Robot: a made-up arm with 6 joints.
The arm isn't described. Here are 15 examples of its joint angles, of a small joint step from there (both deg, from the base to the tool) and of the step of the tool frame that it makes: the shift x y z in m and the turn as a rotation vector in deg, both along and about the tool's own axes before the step.
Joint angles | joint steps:
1: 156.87 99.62 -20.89 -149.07 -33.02 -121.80 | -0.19 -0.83 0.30 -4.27 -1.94 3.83
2: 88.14 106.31 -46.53 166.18 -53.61 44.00 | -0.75 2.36 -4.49 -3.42 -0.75 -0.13
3: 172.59 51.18 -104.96 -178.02 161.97 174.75 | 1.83 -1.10 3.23 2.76 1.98 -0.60
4: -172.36 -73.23 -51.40 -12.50 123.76 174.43 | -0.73 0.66 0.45 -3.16 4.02 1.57
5: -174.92 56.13 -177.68 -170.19 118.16 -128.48 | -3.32 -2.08 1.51 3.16 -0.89 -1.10
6: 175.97 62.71 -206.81 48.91 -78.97 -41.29 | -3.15 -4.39 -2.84 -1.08 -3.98 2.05
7: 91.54 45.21 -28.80 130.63 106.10 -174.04 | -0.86 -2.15 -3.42 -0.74 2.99 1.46
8: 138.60 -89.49 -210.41 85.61 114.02 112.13 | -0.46 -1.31 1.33 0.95 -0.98 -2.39
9: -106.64 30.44 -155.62 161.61 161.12 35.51 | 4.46 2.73 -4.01 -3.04 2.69 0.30
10: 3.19 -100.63 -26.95 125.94 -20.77 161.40 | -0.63 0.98 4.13 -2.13 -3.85 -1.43
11: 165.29 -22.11 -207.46 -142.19 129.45 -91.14 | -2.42 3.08 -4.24 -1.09 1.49 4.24
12: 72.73 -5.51 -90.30 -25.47 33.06 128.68 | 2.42 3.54 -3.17 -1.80 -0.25 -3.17
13: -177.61 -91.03 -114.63 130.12 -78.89 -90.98 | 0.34 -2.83 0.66 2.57 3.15 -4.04
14: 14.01 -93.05 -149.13 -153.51 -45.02 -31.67 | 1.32 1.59 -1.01 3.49 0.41 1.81
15: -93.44 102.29 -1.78 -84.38 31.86 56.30 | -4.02 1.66 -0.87 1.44 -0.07 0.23
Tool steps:
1: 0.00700 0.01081 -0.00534 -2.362 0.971 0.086
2: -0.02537 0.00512 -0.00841 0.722 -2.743 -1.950
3: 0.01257 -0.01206 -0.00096 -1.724 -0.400 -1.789
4: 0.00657 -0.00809 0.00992 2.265 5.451 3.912
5: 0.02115 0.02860 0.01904 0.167 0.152 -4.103
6: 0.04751 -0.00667 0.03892 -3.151 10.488 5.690
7: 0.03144 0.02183 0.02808 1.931 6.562 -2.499
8: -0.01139 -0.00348 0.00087 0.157 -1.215 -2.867
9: 0.01309 0.03034 0.00988 -0.795 -5.736 1.602
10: -0.01854 -0.02853 0.00033 4.868 -5.918 -5.231
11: -0.01522 -0.02316 -0.00088 1.278 -0.632 7.610
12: -0.02826 0.00485 0.01429 0.125 -1.473 -5.744
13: 0.00967 0.00369 -0.00756 4.590 -2.187 -1.719
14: 0.00331 -0.00749 0.00606 -1.468 -1.397 5.643
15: 0.00858 -0.01167 -0.00727 4.026 0.998 0.163
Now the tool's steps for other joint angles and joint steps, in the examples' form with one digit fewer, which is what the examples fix.
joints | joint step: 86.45 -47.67 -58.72 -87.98 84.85 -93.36 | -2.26 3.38 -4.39 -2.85 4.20 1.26
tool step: -0.0226 -0.0001 0.0165 6.51 -3.25 2.10
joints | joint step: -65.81 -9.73 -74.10 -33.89 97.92 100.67 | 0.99 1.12 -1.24 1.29 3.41 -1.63
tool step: -0.0084 0.0025 -0.0007 -2.91 -0.55 -2.57
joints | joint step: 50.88 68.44 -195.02 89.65 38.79 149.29 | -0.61 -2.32 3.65 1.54 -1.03 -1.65
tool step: -0.0108 -0.0065 -0.0009 1.07 -1.15 0.10
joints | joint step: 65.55 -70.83 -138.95 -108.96 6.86 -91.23 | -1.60 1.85 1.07 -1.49 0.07 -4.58
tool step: 0.0314 0.0274 0.0028 -1.76 2.02 -7.76
